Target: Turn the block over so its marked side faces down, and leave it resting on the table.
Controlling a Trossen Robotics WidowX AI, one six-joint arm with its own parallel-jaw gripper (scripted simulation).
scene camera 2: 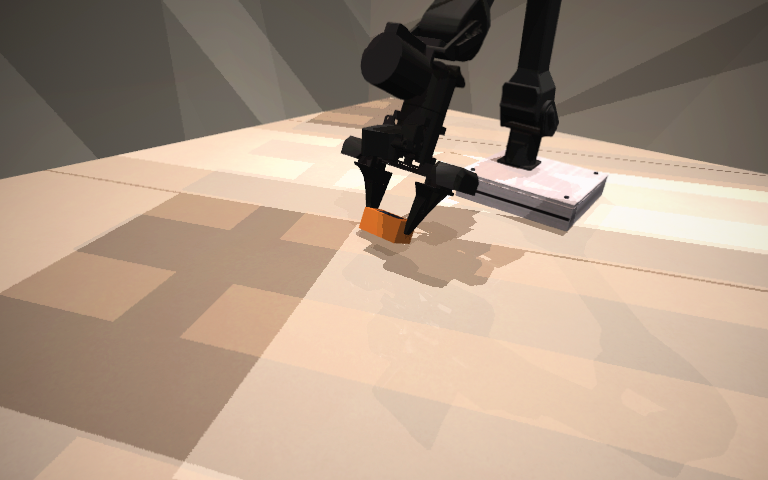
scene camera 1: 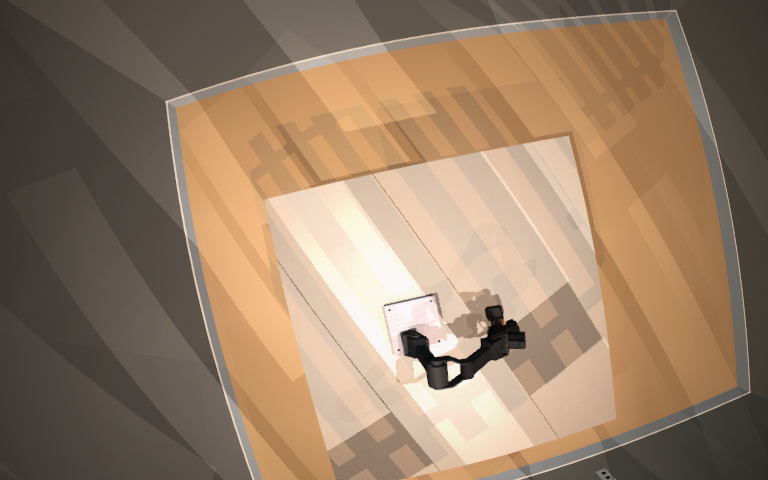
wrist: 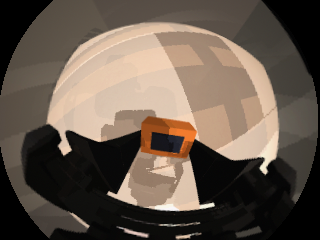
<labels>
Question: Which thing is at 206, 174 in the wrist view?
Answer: My gripper.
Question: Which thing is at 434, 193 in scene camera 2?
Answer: My gripper.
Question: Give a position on an orange block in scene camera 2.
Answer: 381, 223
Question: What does my gripper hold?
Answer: An orange block.
</labels>
